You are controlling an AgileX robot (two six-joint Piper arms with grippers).
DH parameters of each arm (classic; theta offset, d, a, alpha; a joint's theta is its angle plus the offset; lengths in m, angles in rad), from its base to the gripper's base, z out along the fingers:
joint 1: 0 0.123 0 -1.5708
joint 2: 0.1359 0 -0.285 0
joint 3: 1.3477 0 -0.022 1.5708
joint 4: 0 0.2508 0 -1.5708
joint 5: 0 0 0.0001 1.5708
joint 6: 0 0.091 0 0
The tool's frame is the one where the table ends.
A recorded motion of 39 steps. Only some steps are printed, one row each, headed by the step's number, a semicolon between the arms.
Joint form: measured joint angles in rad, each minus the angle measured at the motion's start. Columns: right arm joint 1, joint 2, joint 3, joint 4, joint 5, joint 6; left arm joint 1, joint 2, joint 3, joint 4, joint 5, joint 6.
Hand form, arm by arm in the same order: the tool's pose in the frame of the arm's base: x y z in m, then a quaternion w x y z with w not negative. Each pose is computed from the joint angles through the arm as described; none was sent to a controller.
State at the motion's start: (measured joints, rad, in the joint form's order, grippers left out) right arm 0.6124 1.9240 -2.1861 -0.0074 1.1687 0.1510; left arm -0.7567 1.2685 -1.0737 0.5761 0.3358 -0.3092
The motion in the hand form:
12: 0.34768 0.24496 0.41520 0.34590 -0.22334 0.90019 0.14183; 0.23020 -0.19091 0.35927 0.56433 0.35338 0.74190 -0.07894
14: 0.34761 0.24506 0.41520 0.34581 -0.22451 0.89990 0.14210; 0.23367 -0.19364 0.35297 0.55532 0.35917 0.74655 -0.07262
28: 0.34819 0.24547 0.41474 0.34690 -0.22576 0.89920 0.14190; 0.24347 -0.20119 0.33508 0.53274 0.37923 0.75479 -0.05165
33: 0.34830 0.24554 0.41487 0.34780 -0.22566 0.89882 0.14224; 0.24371 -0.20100 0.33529 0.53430 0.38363 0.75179 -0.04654
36: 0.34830 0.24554 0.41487 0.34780 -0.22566 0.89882 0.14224; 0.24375 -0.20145 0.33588 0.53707 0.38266 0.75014 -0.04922
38: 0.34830 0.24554 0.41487 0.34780 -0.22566 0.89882 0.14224; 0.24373 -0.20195 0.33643 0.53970 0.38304 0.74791 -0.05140
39: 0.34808 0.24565 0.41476 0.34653 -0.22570 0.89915 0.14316; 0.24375 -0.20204 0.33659 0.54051 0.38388 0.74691 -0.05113
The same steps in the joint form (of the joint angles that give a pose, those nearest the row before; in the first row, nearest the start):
12: -0.0019 0.0007 0.0000 0.0239 -0.0155 -0.0275; 0.0209 0.0370 0.0000 0.0109 -0.0764 -0.0105
14: -0.0019 0.0007 0.0000 0.0255 -0.0155 -0.0301; 0.0209 0.0567 0.0000 0.0127 -0.0709 -0.0040
28: -0.0019 0.0023 0.0000 0.0255 -0.0191 -0.0331; 0.0209 0.1137 0.0000 0.0387 -0.0617 0.0064
33: -0.0019 0.0023 0.0001 0.0255 -0.0212 -0.0332; 0.0209 0.1138 0.0000 0.0539 -0.0617 0.0063
36: -0.0019 0.0023 0.0001 0.0255 -0.0212 -0.0332; 0.0209 0.1138 0.0000 0.0593 -0.0697 -0.0017
38: -0.0019 0.0023 0.0001 0.0255 -0.0212 -0.0332; 0.0209 0.1137 0.0000 0.0620 -0.0779 -0.0041
39: -0.0019 0.0023 0.0000 0.0281 -0.0193 -0.0332; 0.0209 0.1137 0.0000 0.0644 -0.0798 -0.0040

